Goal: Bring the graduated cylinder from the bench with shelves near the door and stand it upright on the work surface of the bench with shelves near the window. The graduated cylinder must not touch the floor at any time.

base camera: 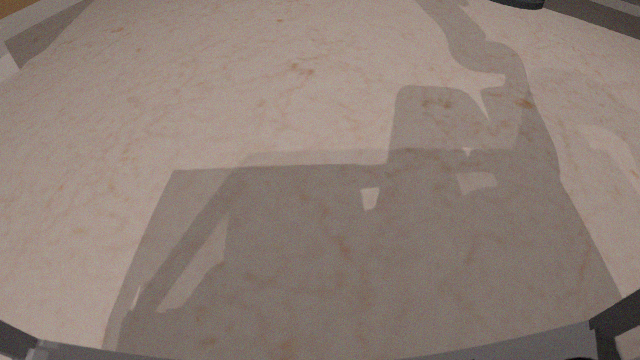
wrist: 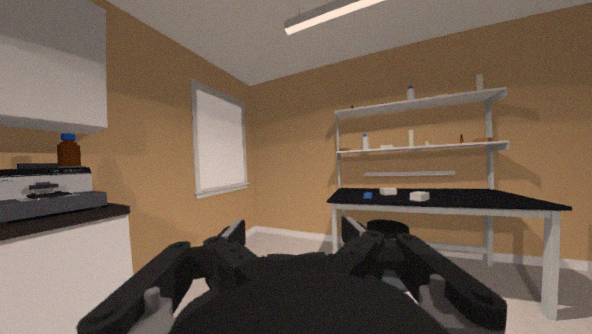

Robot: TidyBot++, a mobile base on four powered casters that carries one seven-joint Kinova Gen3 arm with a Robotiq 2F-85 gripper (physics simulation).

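Frame: origin at the arm's base, x right, y ahead, z up, level; metres.
Seen in the pictures: gripper, between the fingertips: (wrist: 293, 229).
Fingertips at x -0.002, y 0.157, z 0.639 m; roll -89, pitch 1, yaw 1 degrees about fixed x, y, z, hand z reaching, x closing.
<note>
A point is followed by its place in that frame.
My gripper (wrist: 293, 229) @[x -0.002, y 0.157, z 0.639 m] is open, with no object between its fingers, and points across the room. A bench with shelves (wrist: 445, 211) @[x 1.118, y 1.199, z 0.301 m] stands against the far wall at the right of the wrist view; a window is on the wall left of it. A tall pale upright object (wrist: 411, 138) @[x 1.245, y 1.714, z 0.912 m] stands on its lower shelf and another tall pale object (wrist: 479, 82) @[x 1.764, y 1.473, z 1.379 m] on its top shelf; both are too small to tell whether either is a graduated cylinder. The gripper is well short of this bench. The base camera view shows the floor (base camera: 200, 100) @[x -0.200, y 0.626, z -0.396 m] and the robot's shadow.
A black round stool seat (wrist: 388, 226) @[x 0.866, y 1.532, z 0.087 m] shows before the bench. White boxes (wrist: 419, 196) @[x 0.981, y 1.283, z 0.405 m] and a blue item (wrist: 368, 195) @[x 0.668, y 1.495, z 0.392 m] lie on the bench top. At left are a counter (wrist: 65, 255) @[x -0.998, y 0.710, z 0.347 m], a brown bottle (wrist: 69, 152) @[x -1.228, y 0.924, z 0.818 m] and a wall cabinet (wrist: 50, 65) @[x -1.236, y 0.860, z 1.268 m]. The window (wrist: 220, 142) @[x -0.926, y 2.274, z 1.029 m] is beyond.
</note>
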